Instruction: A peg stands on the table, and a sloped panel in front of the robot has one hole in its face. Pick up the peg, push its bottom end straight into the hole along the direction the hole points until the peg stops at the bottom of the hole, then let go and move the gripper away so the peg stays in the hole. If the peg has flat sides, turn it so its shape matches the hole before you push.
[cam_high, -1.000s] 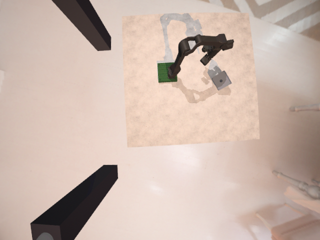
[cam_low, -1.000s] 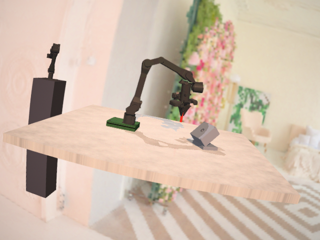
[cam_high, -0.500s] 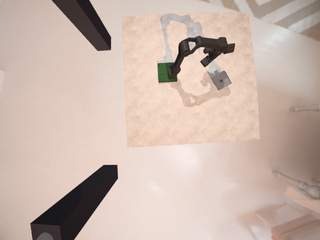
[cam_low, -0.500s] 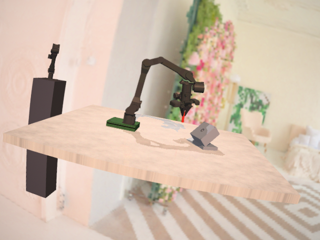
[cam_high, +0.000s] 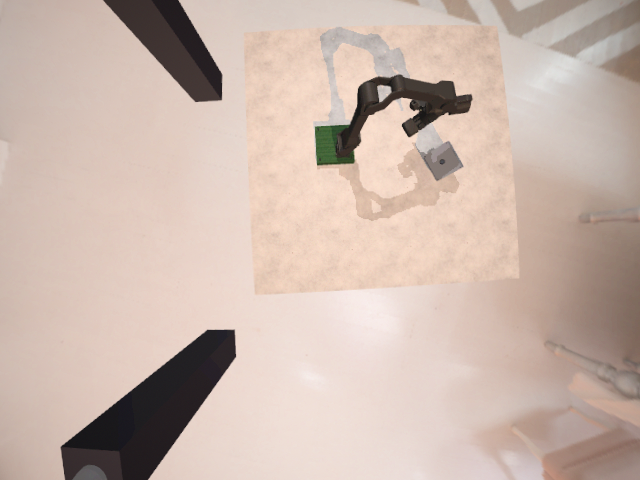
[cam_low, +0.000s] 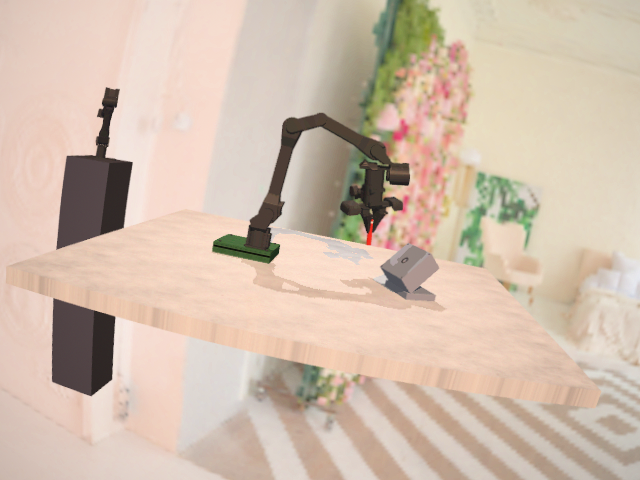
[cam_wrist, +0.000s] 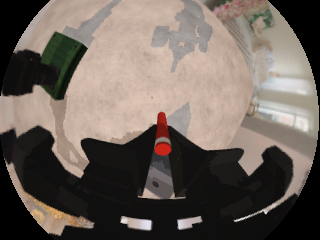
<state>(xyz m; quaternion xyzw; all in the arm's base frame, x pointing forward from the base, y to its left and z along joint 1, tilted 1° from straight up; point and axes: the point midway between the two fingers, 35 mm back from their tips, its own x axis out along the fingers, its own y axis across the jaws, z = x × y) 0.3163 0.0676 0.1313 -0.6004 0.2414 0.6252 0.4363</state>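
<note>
My gripper tip is now 15 cm to the left of the grey sloped panel, 13 cm short of it and 5 cm above it. Also, from my gripper tip: red peg (2 cm above).
</note>
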